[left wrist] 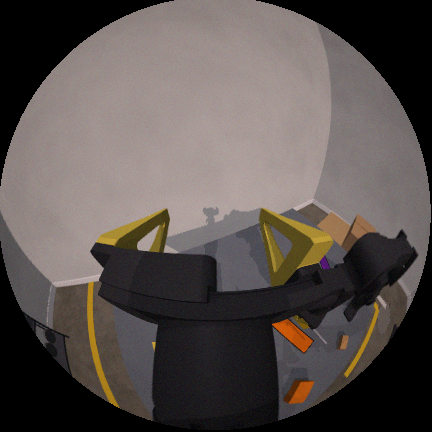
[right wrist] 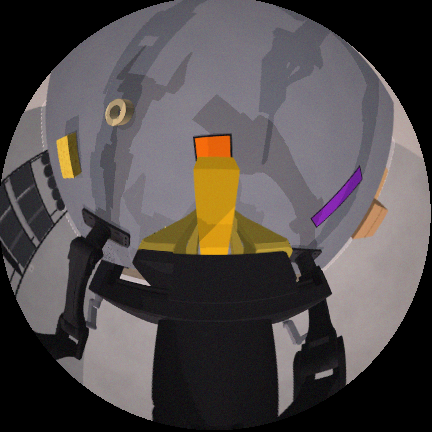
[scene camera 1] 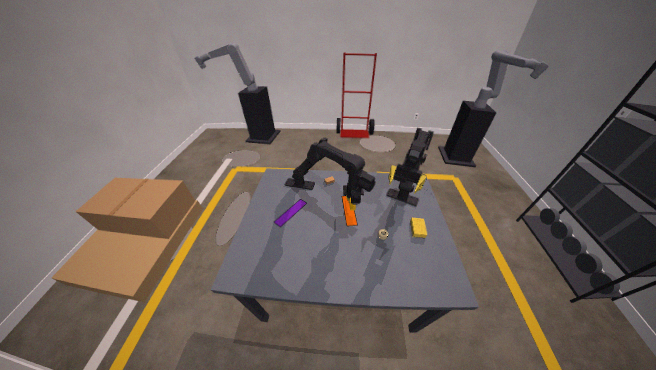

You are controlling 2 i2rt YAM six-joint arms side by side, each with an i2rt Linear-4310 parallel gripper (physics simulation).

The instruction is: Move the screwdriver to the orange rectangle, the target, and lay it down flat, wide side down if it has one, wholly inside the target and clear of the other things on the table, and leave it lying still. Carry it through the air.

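Frame: origin at the left arm's base, x back, y left, z down, level; metres.
Where they show: left gripper, fingertip midpoint: (left wrist: pixel 213 212) (scene camera 1: pixel 402 187); right gripper, fingertip midpoint: (left wrist: pixel 298 315) (right wrist: pixel 214 212); left arm's base, link origin: (right wrist: pixel 104 226) (scene camera 1: pixel 402 197); right arm's base, link origin: (left wrist: pixel 354 304) (right wrist: pixel 301 254) (scene camera 1: pixel 299 184).
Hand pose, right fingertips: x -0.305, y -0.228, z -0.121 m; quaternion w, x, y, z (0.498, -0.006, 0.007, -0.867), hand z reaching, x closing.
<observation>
Each offset is from my right fingertips to the top centre of the thing. "pt": to the spot under its first point.
My right gripper (scene camera 1: pixel 352 206) (left wrist: pixel 298 315) (right wrist: pixel 214 212) is shut on the screwdriver, over the orange rectangle. The screwdriver's thin grey shaft @(pt dz -0.008, dx +0.094, dy -0.053 m) (left wrist: pixel 320 336) sticks out beside the yellow fingers in the left wrist view; its handle is mostly hidden by the fingers. The orange rectangle (scene camera 1: pixel 351 220) (left wrist: pixel 298 339) (right wrist: pixel 213 145), a long narrow target, lies on the table, partly covered by the fingers in scene camera 1 and the right wrist view. The exact height of the screwdriver above it is hard to tell. My left gripper (scene camera 1: pixel 407 179) (left wrist: pixel 213 212) is open and empty, raised near its own base.
A purple rectangle @(pt dz +0.120, dx -0.157, dy -0.318 m) (scene camera 1: pixel 290 213) (right wrist: pixel 339 198) lies at the left. A tan ring @(dz +0.096, dx -0.034, dy +0.211 m) (scene camera 1: pixel 383 238) (right wrist: pixel 128 112) and a yellow block @(dz +0.091, dx +0.102, dy +0.372 m) (scene camera 1: pixel 419 228) (right wrist: pixel 69 156) stand to the target's right. A small tan block @(dz +0.101, dx +0.208, dy -0.258 m) (scene camera 1: pixel 329 180) (left wrist: pixel 343 342) and an orange block (left wrist: pixel 300 391) are near the robot's side.
</observation>
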